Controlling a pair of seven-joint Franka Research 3 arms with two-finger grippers.
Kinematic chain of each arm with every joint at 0, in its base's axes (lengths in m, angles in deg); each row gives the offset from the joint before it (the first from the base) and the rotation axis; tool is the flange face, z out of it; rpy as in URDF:
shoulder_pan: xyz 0 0 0.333 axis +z
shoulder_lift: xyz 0 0 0 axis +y
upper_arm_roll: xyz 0 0 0.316 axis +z
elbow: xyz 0.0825 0 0 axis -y
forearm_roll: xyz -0.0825 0 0.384 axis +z
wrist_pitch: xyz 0 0 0 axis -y
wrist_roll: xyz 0.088 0 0 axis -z
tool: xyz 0 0 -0.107 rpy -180 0 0
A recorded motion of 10 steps. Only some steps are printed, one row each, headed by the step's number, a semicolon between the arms.
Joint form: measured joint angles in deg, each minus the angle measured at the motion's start. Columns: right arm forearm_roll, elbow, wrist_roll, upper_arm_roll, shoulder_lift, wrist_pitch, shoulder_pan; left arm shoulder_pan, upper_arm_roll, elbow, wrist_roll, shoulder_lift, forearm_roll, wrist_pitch.
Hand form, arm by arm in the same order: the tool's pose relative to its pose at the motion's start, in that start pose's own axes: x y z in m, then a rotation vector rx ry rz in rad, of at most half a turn. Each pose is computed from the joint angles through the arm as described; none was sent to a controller.
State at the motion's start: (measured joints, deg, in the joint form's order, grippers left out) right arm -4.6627 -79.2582 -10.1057 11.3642 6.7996 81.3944 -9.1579; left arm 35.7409 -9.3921 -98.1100 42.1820 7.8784 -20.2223 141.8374
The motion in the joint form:
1: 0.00 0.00 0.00 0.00 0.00 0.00 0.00; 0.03 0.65 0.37 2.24 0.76 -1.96 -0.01
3: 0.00 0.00 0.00 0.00 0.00 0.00 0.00; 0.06 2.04 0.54 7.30 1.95 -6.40 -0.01
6: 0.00 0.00 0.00 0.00 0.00 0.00 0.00; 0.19 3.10 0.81 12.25 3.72 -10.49 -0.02
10: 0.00 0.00 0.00 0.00 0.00 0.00 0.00; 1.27 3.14 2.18 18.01 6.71 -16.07 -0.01
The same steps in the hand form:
1: 0.0000 0.0000 0.0000 0.0000 0.0000 0.0000; -0.0045 -0.0081 0.0044 -0.0111 0.0074 0.0011
3: 0.0000 0.0000 0.0000 0.0000 0.0000 0.0000; -0.0161 -0.0232 0.0128 -0.0351 0.0243 0.0055
6: 0.0000 0.0000 0.0000 0.0000 0.0000 0.0000; -0.0295 -0.0368 0.0273 -0.0608 0.0356 0.0121
10: 0.0000 0.0000 0.0000 0.0000 0.0000 0.0000; -0.0430 -0.0534 0.0477 -0.0957 0.0654 0.0077

